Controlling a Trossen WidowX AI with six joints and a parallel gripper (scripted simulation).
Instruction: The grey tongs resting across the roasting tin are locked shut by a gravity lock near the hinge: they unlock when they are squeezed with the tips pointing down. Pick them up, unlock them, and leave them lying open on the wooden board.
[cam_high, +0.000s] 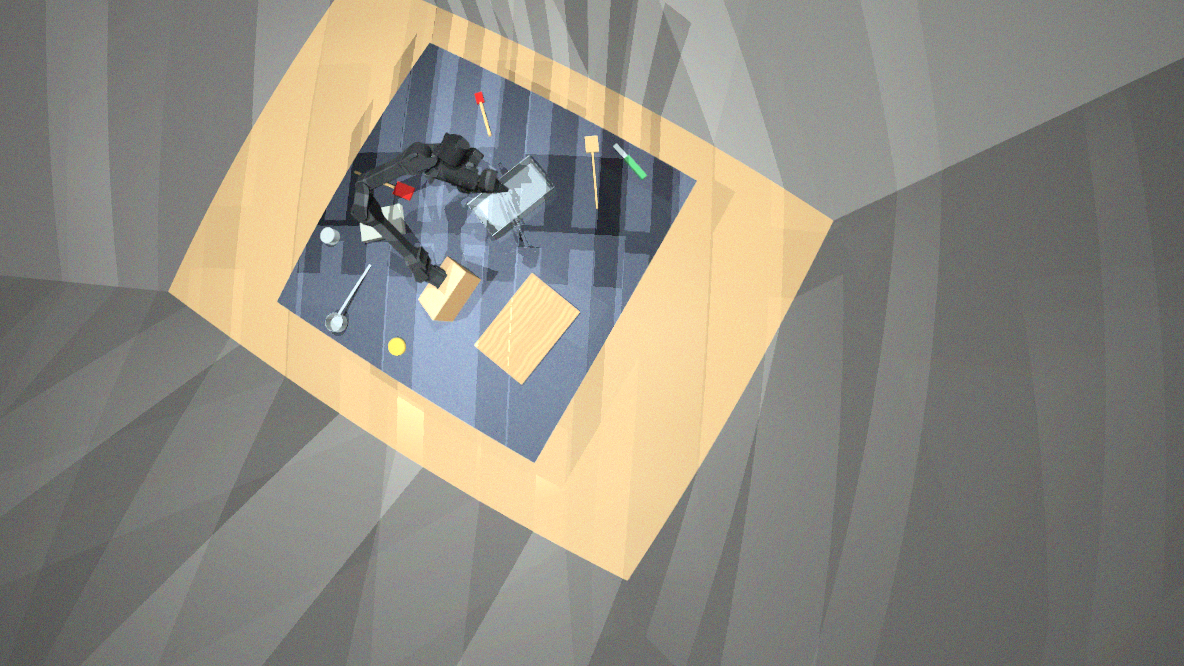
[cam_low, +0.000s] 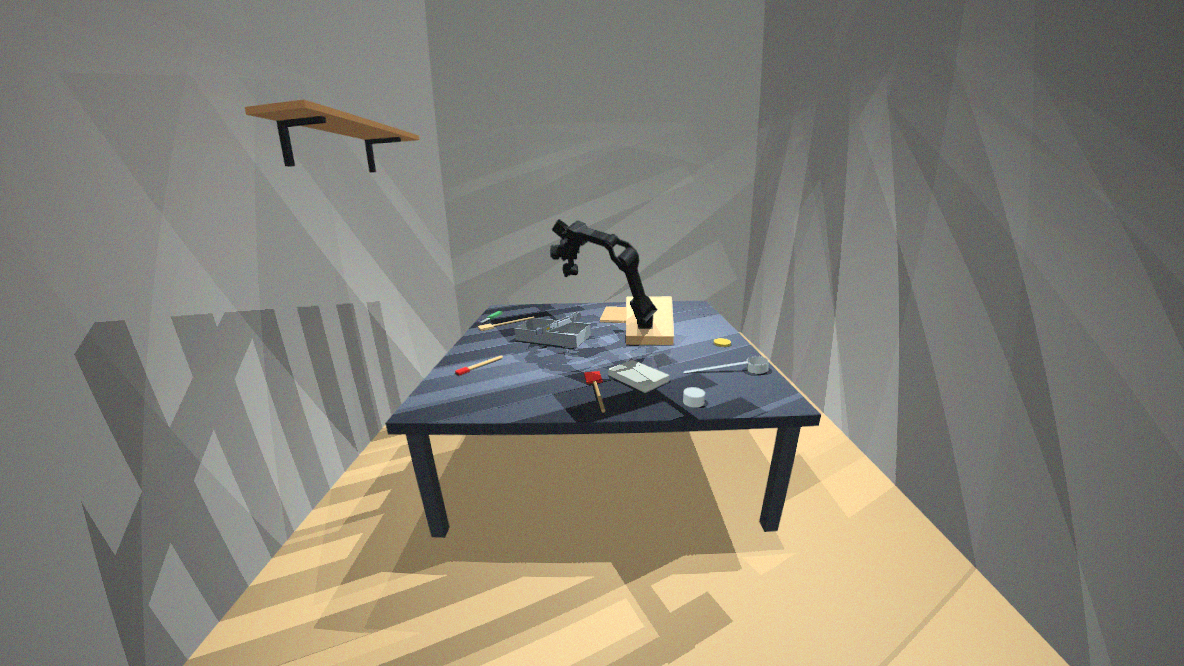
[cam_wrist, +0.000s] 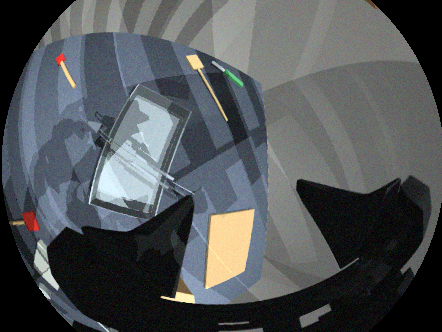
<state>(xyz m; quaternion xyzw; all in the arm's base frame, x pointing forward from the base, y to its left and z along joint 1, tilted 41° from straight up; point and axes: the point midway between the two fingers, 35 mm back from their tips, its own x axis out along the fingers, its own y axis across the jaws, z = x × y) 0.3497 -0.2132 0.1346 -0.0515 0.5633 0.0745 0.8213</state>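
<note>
Right now my gripper tip is 28 cm above the roasting tin, 7 cm to the right of it and 5 cm short of it. The rest, counted from my gripper tip: white block (47 cm to the left, 33 cm behind, 29 cm below); red-tipped stick (42 cm to the left, 30 cm below, 30 cm ahead); wooden board (33 cm behind, 30 cm below, 27 cm to the right).
</note>
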